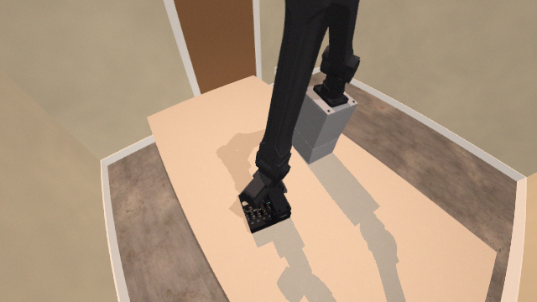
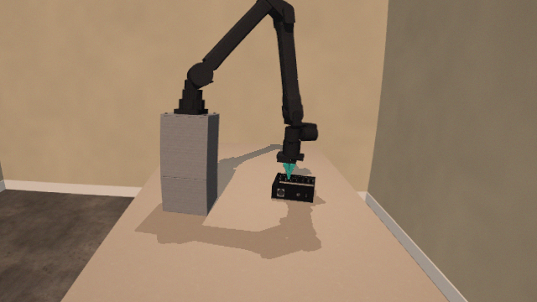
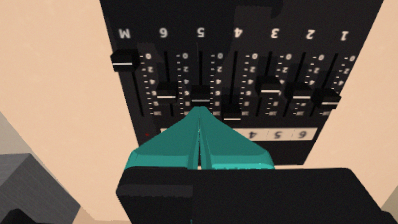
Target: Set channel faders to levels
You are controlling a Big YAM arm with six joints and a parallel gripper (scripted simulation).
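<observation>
My gripper is now 2 cm short of the channel 4 fader cap and 1 cm above it. Round my hand: channel 5 fader cap (1 cm to the left, 1 cm below); channel 3 fader cap (5 cm ahead, 2 cm to the left, 1 cm below); channel 6 fader cap (2 cm behind, 2 cm to the left, 1 cm below).
</observation>
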